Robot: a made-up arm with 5 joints. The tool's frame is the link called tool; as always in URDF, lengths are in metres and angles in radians. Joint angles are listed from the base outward. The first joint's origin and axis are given. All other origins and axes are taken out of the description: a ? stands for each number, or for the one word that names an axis. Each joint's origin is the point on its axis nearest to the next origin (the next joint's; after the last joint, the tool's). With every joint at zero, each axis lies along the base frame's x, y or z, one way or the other. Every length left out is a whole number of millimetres.
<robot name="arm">
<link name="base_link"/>
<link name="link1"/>
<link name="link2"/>
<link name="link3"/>
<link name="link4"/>
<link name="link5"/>
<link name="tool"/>
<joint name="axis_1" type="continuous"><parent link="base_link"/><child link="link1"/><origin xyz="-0.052 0 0.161" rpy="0 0 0"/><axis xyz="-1 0 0"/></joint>
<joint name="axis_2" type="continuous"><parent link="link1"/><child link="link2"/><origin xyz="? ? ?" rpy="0 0 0"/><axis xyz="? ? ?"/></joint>
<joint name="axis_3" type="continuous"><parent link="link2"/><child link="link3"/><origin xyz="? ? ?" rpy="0 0 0"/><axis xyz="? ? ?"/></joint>
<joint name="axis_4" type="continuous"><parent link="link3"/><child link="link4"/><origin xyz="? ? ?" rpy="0 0 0"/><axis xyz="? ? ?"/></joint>
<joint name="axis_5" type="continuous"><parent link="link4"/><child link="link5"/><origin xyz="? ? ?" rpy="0 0 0"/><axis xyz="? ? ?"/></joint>
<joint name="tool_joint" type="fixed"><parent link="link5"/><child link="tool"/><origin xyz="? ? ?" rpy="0 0 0"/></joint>
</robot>
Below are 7 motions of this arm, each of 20 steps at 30 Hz.
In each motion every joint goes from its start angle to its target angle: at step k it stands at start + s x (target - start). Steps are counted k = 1, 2, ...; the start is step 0. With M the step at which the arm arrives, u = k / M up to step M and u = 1 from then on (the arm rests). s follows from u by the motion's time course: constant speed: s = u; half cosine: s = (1 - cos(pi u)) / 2; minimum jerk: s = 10 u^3 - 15 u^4 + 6 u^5.
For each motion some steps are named. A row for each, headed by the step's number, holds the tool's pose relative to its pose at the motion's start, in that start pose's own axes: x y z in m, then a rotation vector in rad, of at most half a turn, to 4 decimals.
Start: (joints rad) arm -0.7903 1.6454 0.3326 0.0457 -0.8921
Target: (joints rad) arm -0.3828 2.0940 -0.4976 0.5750 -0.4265
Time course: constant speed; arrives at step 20
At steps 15, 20:
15: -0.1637 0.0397 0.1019 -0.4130 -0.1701 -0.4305
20: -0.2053 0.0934 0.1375 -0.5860 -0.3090 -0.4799

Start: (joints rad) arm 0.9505 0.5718 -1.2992 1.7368 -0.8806
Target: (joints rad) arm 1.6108 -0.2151 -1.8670 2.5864 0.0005
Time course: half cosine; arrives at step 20
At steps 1, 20:
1: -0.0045 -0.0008 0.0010 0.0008 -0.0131 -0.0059
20: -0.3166 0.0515 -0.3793 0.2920 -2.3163 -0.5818

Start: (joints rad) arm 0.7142 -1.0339 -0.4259 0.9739 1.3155
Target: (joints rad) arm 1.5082 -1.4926 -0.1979 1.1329 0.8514
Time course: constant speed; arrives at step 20
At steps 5, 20:
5: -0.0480 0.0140 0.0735 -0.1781 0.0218 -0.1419
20: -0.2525 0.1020 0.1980 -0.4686 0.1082 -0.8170

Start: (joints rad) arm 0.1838 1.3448 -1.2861 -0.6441 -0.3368
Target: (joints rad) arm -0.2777 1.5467 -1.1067 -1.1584 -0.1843
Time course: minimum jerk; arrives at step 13
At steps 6, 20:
6: -0.0589 0.0121 0.0488 -0.0343 -0.2467 0.0549
20: -0.1649 0.0558 0.1260 -0.1671 -0.5523 0.1132

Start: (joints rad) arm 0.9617 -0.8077 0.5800 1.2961 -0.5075
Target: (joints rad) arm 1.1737 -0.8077 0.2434 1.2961 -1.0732
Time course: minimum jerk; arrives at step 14
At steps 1, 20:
1: 0.0002 0.0000 0.0000 -0.0002 0.0002 0.0002
20: 0.0619 -0.0087 0.0080 -0.0397 0.0627 0.0469

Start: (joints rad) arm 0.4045 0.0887 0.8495 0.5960 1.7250
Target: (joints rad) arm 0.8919 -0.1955 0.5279 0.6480 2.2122
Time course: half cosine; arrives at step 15
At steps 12, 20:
12: -0.0913 0.0015 0.0425 -0.0342 -1.0006 0.5570
20: -0.1010 -0.0032 0.0403 -0.0229 -1.1064 0.6170

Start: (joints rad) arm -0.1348 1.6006 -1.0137 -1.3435 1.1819
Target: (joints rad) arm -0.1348 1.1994 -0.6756 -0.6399 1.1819
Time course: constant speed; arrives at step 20
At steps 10, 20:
10: -0.1704 0.0592 0.1306 -0.3534 -0.0926 -0.3782
20: -0.2986 0.2155 0.2159 -0.7163 -0.1184 -0.7808

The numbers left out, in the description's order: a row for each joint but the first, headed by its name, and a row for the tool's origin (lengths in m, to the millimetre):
axis_2: xyz 0 0.054 0.189, axis 0 0 1
axis_3: xyz 0.107 0.067 0, axis 1 0 0
axis_4: xyz 0 0.051 -0.108, axis 0 0 -1
axis_5: xyz 0.035 -0.406 0, axis 0 -1 0
tool: xyz 0.106 0 0.167

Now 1 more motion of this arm.
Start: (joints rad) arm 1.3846 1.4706 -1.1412 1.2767 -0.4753
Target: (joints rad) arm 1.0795 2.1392 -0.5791 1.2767 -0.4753
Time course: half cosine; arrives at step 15
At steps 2, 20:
2: 0.0057 -0.0038 -0.0124 0.0334 0.0151 0.0177
20: 0.1085 0.0553 -0.2303 0.6270 0.2400 0.5537

